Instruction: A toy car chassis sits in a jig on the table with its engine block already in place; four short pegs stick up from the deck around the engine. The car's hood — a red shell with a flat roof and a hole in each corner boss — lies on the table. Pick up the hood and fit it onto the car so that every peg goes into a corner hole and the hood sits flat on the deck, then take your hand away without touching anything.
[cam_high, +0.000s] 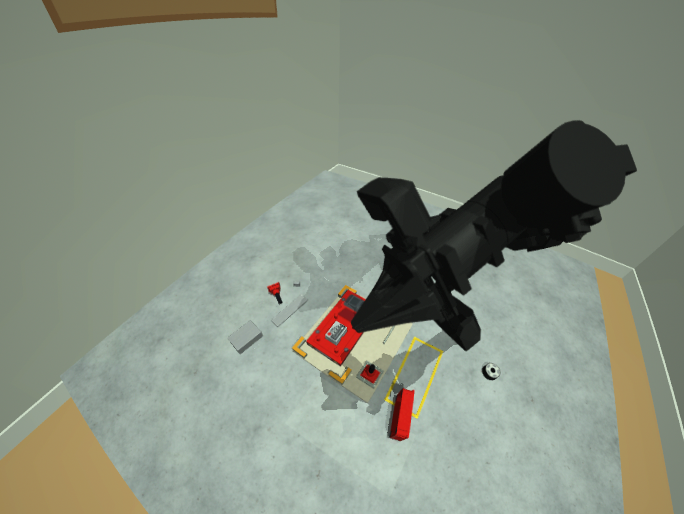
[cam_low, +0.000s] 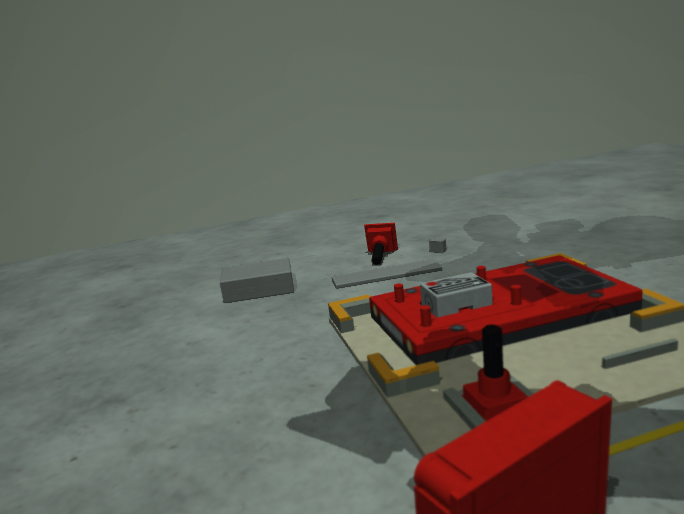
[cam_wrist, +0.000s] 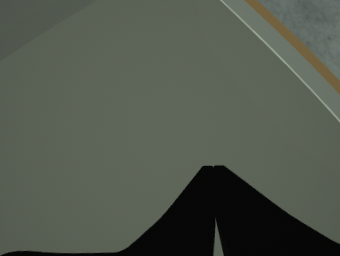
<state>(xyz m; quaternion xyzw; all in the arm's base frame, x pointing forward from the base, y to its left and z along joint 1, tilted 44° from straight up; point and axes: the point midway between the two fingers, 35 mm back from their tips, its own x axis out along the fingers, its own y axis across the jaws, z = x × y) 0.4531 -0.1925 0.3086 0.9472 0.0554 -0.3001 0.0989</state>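
The red hood lies 70 mm behind my gripper tip, 110 mm to the left of it and 390 mm below it. From my gripper tip the other things lie so: small wheel: 290 mm behind, 260 mm to the left, 410 mm below; then grey strip: 130 mm behind, 290 mm to the right, 420 mm below; then engine block: 140 mm behind, 120 mm to the right, 400 mm below.
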